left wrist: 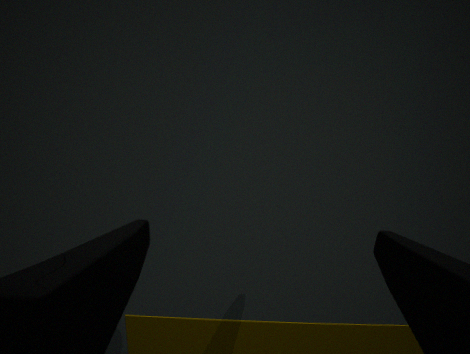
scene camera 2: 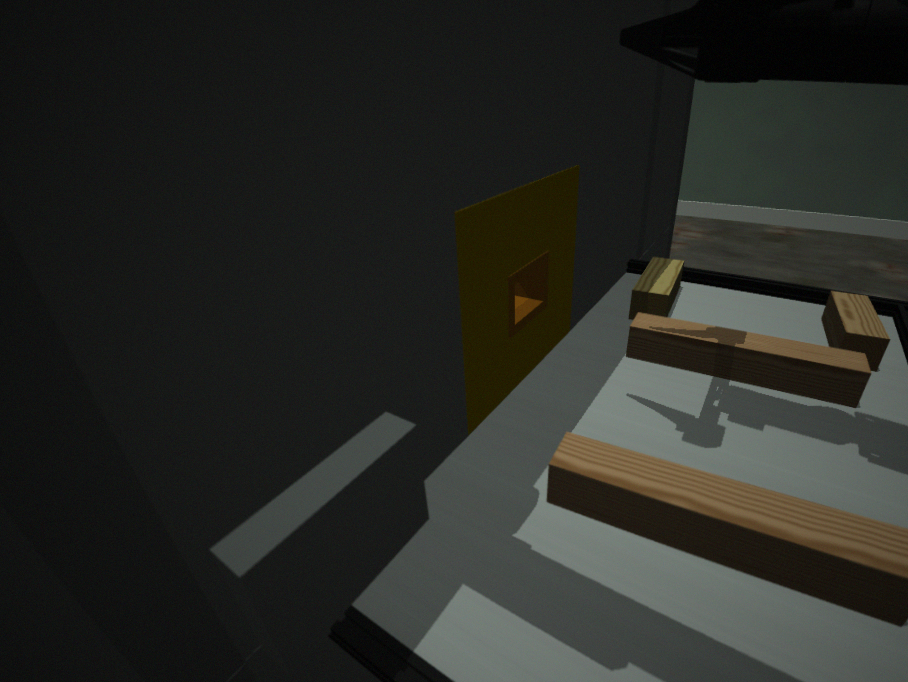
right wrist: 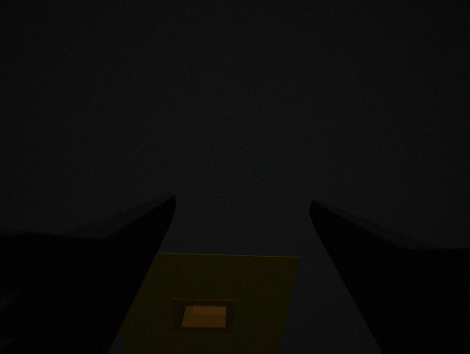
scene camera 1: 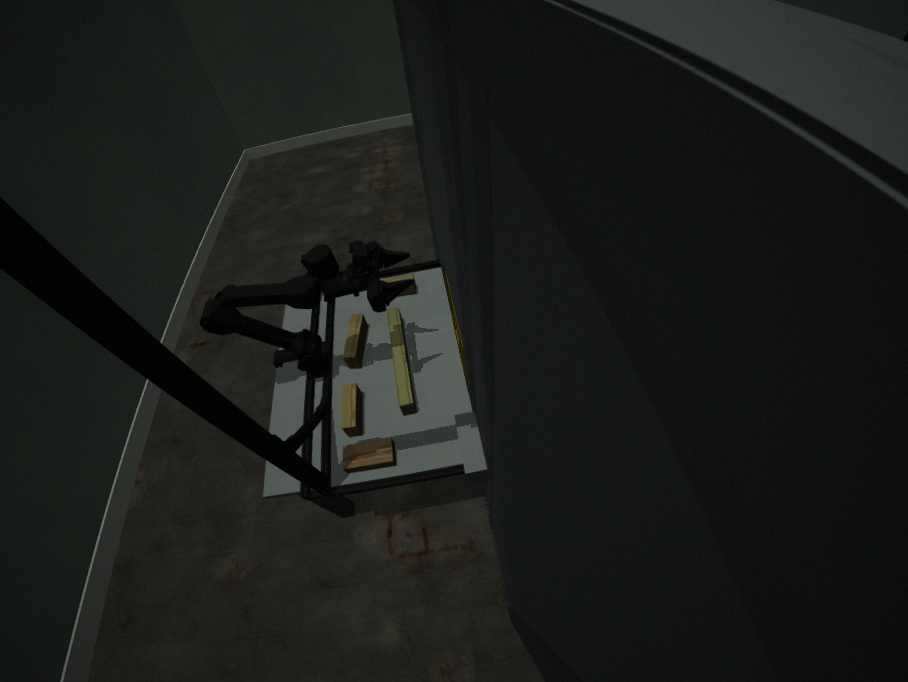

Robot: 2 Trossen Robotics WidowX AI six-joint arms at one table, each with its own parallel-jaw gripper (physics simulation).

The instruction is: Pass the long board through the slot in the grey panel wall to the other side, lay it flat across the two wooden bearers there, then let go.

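Frame: origin at the left arm's base, x right, y ahead, z up, level; metres.
Seen in the pictures: left gripper, fingertip midpoint: (left wrist: 263, 236) (scene camera 1: 411, 267); right gripper, fingertip midpoint: (scene camera 2: 636, 40) (right wrist: 244, 203); left arm's base, origin of the base link: (scene camera 1: 318, 368).
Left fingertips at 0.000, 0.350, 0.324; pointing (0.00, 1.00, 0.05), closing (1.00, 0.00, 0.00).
Note:
Pixels of each thing's middle, then the offset from my left fingertips to it, as dx, dy, dz. "spot": a spot on its surface instead.
- long yellowish board, body centre: (scene camera 1: 400, 357) +0.025, -0.092, -0.313
- slot, surface spot: (scene camera 2: 527, 306) spot: +0.024, +0.125, -0.258
The long yellowish board (scene camera 1: 402, 367) lies flat on the table in scene camera 1, roughly along the grey panel wall (scene camera 1: 623, 367) (scene camera 2: 293, 220). The slot (scene camera 2: 527, 306) (right wrist: 230, 316) opens through a yellow plate (scene camera 2: 484, 293) (right wrist: 260, 285) (left wrist: 300, 337) on the wall. Two wooden bearers (scene camera 2: 748, 356) (scene camera 2: 719, 510) lie parallel on the other side, their near ends towards the wall. My left gripper (scene camera 1: 410, 268) (left wrist: 263, 236) is open and empty, above the table near the board's far end, facing the wall. My right gripper (right wrist: 244, 203) is open and empty, high above the bearers' side; its arm is partly cut off in scene camera 2.
In scene camera 1, wooden blocks (scene camera 1: 356, 341) (scene camera 1: 352, 409) (scene camera 1: 369, 455) lie beside the board, and another block (scene camera 1: 405, 280) lies beneath the left gripper. In scene camera 2, two short blocks (scene camera 2: 656, 286) (scene camera 2: 855, 323) lie beyond the far bearer. Dark rails (scene camera 1: 396, 480) (scene camera 2: 734, 278) edge the tables.

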